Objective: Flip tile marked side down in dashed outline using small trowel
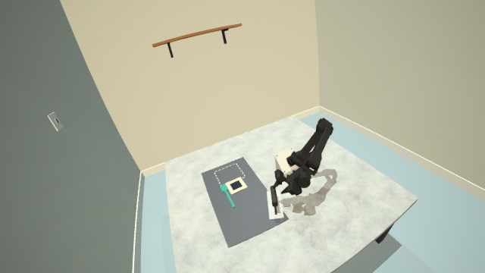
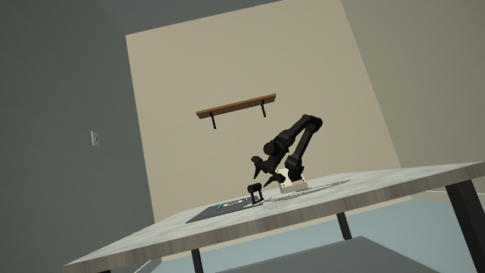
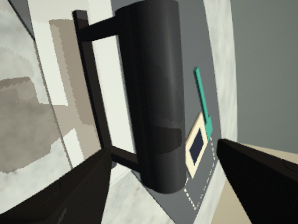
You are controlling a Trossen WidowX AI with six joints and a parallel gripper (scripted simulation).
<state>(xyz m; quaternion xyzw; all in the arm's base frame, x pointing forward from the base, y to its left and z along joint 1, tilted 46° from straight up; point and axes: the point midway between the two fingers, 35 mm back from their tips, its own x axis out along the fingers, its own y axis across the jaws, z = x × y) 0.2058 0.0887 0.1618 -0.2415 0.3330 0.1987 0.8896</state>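
My gripper tip is now 20 mm short of the trowel, 10 mm to the left of it and 50 mm above it. The rest, counted from my gripper tip: dark mat (170 mm ahead, 190 mm to the right, 110 mm below); then teal t-shaped piece (230 mm ahead, 230 mm to the right, 80 mm below); then tile (150 mm ahead, 260 mm to the right, 80 mm below).
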